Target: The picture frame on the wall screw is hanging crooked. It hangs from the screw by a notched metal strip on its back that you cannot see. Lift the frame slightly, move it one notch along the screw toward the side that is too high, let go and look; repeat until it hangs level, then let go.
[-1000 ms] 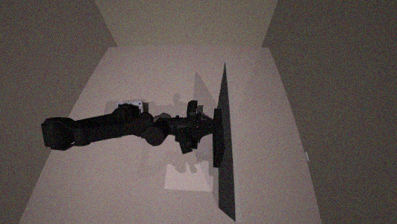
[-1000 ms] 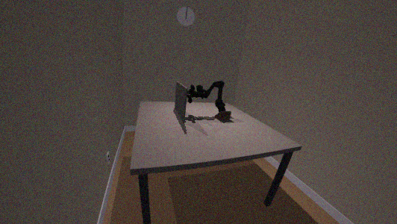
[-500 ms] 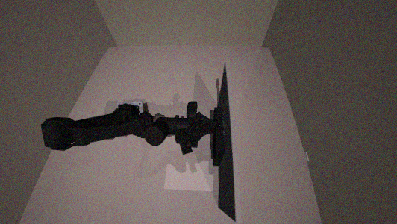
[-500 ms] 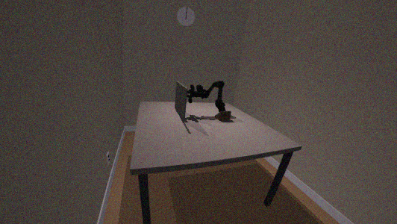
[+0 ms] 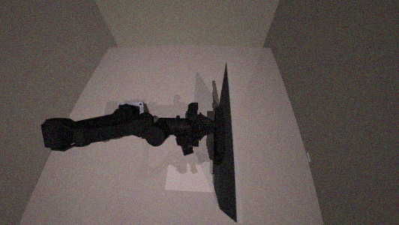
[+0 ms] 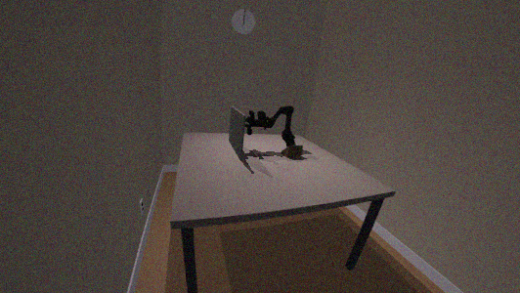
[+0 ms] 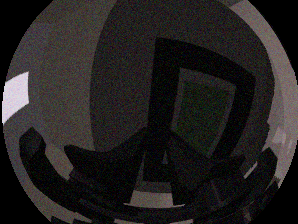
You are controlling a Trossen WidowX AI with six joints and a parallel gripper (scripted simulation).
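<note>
Right now my gripper tip is 10 mm short of the picture frame, 10 mm to the left of it and 50 mm above it. From my gripper tip the other things lie so: wall panel (20 mm ahead, 20 mm to the right, 70 mm below).
</note>
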